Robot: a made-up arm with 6 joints. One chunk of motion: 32 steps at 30 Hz.
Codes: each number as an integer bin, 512 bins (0 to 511) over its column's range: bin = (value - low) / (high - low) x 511, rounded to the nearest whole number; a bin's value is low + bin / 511 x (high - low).
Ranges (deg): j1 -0.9..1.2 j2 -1..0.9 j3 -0.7..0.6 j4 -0.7..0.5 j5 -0.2..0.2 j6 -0.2..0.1
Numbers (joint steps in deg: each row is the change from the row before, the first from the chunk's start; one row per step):
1: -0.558 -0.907 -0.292 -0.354 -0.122 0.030
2: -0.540 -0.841 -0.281 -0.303 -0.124 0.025
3: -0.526 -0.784 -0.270 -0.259 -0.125 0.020
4: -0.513 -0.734 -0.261 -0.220 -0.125 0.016
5: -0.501 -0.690 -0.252 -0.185 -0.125 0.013
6: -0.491 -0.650 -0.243 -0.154 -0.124 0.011
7: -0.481 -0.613 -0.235 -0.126 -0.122 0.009
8: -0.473 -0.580 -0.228 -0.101 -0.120 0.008
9: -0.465 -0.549 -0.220 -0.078 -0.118 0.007
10: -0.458 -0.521 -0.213 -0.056 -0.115 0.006
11: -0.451 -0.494 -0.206 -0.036 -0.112 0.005
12: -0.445 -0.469 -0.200 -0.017 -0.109 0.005
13: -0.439 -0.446 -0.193 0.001 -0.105 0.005
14: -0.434 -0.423 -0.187 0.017 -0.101 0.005
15: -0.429 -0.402 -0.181 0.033 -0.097 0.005
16: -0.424 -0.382 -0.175 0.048 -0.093 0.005
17: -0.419 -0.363 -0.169 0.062 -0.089 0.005
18: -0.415 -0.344 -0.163 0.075 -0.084 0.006
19: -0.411 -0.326 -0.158 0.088 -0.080 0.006
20: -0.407 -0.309 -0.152 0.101 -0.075 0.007
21: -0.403 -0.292 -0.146 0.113 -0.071 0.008
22: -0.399 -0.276 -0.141 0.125 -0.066 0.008
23: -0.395 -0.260 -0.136 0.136 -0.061 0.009
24: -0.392 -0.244 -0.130 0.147 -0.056 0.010
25: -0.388 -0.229 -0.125 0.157 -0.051 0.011
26: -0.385 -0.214 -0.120 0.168 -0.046 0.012
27: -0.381 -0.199 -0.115 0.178 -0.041 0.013
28: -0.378 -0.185 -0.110 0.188 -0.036 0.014
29: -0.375 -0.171 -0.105 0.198 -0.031 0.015
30: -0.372 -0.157 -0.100 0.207 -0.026 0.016
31: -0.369 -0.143 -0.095 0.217 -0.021 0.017
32: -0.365 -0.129 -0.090 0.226 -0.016 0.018
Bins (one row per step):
1: 83 25 160 147 100 392
2: 88 43 165 169 97 383
3: 91 58 169 188 96 375
4: 94 72 173 204 96 368
5: 97 83 176 219 96 363
6: 100 94 180 233 97 359
7: 102 104 183 244 100 356
8: 104 113 186 255 102 354
9: 106 121 189 265 105 353
10: 108 129 191 274 109 351
11: 109 136 194 283 112 349
12: 111 143 197 291 116 349
13: 112 149 199 299 121 349
14: 113 155 202 305 126 349
15: 115 161 204 312 132 349
16: 116 166 206 319 137 349
17: 117 171 209 324 142 349
18: 118 176 211 330 148 351
19: 119 181 213 336 153 351
20: 120 186 215 341 160 353
21: 121 190 218 346 165 354
22: 122 195 220 351 171 354
23: 123 199 222 356 178 356
24: 124 203 224 361 184 358
25: 125 207 226 365 190 359
26: 125 211 228 370 197 361
27: 126 215 230 374 203 363
28: 127 219 232 378 210 365
29: 128 223 234 382 216 366
30: 128 227 236 386 222 368
31: 129 230 238 390 229 370
32: 130 234 240 394 235 371

